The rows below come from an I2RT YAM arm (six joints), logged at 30 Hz.
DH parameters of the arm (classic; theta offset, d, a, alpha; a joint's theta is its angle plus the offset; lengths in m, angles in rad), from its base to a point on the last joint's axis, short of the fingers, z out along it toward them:
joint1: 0 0.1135 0.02 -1.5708
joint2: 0 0 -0.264 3.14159
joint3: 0.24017 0 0.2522 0
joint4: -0.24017 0 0.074 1.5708
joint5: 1.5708 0 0 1.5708
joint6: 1.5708 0.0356 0 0
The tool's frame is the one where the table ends.
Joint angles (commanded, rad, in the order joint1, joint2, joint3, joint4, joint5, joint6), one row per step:
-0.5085 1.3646 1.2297 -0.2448 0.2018 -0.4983
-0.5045 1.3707 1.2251 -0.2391 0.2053 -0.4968
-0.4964 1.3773 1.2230 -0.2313 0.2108 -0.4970
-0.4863 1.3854 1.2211 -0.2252 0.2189 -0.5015
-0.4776 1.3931 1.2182 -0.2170 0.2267 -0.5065
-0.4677 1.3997 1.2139 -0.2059 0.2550 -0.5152
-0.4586 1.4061 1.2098 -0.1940 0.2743 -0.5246
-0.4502 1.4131 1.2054 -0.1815 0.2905 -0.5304
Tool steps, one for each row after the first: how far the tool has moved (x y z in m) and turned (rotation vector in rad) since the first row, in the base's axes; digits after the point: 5 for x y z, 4 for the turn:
0.00200 0.00021 -0.00286 0.0023 0.0041 0.0002
0.00481 0.00141 -0.00478 0.0008 0.0060 0.0033
0.00812 0.00301 -0.00726 -0.0032 0.0136 0.0075
0.01117 0.00430 -0.00977 -0.0082 0.0202 0.0108
0.01375 0.00551 -0.01210 -0.0237 0.0305 -0.0023
0.01637 0.00679 -0.01426 -0.0373 0.0385 -0.0077
0.01907 0.00794 -0.01666 -0.0471 0.0440 -0.0123

